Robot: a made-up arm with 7 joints.
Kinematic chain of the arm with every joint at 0, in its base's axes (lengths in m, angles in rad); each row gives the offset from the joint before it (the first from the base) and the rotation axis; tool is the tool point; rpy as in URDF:
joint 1: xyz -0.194 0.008 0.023 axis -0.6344 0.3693 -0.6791
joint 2: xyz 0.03 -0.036 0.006 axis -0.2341 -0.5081 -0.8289
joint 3: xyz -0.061 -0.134 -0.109 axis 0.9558 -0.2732 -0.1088
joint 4: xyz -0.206 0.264 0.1 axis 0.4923 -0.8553 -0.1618
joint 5: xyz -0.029 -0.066 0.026 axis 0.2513 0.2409 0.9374
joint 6: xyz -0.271 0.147 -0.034 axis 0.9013 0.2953 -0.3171
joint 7: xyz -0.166 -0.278 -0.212 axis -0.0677 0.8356 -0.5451
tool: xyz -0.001 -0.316 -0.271 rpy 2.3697 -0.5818 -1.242
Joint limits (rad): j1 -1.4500..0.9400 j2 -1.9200..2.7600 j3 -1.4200..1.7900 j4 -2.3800..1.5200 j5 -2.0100..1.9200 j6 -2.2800..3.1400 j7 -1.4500..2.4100
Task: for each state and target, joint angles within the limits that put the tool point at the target. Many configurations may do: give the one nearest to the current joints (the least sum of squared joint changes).
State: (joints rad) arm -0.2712 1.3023 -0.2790 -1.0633 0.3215 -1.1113 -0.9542
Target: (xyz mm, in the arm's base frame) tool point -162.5 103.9 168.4
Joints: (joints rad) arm -0.1862 1.3107 -0.1678 -0.7009 0.0837 -1.1718 -1.3363
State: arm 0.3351 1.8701 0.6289 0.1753 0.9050 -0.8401 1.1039
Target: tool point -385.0 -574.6 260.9
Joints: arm 0.7942 2.0650 1.3243 0.6755 1.2734 -0.3094 0.7153
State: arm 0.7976 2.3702 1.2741 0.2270 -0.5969 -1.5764 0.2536
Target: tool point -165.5 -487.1 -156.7
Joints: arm 0.6735 2.2449 1.6678 0.7418 -0.0747 -0.7985 -0.5261
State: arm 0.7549 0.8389 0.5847 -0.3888 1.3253 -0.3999 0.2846
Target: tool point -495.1 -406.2 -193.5
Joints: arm 0.8412 0.7356 0.5975 -0.5232 1.3048 -0.4758 -0.1590
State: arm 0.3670 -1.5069 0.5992 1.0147 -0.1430 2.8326 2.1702
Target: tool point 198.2 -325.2 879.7
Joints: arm 0.3637 -1.9200 1.1678 1.1148 -0.7503 2.8329 2.3098
